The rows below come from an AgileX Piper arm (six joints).
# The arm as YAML. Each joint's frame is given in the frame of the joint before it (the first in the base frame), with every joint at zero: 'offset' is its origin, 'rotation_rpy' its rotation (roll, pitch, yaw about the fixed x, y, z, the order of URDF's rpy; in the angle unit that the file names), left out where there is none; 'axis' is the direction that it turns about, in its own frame. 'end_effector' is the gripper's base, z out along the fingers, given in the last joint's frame.
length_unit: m
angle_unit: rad
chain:
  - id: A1
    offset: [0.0, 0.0, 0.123]
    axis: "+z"
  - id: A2
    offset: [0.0, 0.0, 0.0]
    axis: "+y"
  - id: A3
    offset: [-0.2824, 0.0, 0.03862]
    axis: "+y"
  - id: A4
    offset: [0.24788, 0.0, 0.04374]
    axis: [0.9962, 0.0, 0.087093]
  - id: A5
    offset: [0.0, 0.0, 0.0]
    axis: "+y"
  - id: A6
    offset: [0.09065, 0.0, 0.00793]
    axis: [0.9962, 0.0, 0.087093]
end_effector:
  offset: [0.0, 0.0, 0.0]
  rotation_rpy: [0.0, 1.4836, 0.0]
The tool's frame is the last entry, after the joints.
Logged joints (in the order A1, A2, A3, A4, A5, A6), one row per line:
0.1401, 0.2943, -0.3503, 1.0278, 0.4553, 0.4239
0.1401, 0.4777, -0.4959, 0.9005, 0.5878, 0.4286
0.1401, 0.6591, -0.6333, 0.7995, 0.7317, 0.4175
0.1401, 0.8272, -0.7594, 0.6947, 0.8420, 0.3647
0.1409, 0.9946, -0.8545, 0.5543, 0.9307, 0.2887
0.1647, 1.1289, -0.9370, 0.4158, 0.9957, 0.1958
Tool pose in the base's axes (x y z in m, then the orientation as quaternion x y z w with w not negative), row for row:
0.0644, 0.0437, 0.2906, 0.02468, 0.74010, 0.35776, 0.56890
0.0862, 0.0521, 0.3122, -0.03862, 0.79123, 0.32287, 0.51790
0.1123, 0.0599, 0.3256, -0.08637, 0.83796, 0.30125, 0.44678
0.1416, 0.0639, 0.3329, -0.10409, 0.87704, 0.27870, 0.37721
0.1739, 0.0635, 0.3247, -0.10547, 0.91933, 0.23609, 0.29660
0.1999, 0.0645, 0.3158, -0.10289, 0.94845, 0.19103, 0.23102
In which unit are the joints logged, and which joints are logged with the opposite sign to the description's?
The joints are logged in radians. Opposite sign: A6.
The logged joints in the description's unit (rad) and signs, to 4 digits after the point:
0.1401, 0.2943, -0.3503, 1.0278, 0.4553, -0.4239
0.1401, 0.4777, -0.4959, 0.9005, 0.5878, -0.4286
0.1401, 0.6591, -0.6333, 0.7995, 0.7317, -0.4175
0.1401, 0.8272, -0.7594, 0.6947, 0.8420, -0.3647
0.1409, 0.9946, -0.8545, 0.5543, 0.9307, -0.2887
0.1647, 1.1289, -0.9370, 0.4158, 0.9957, -0.1958

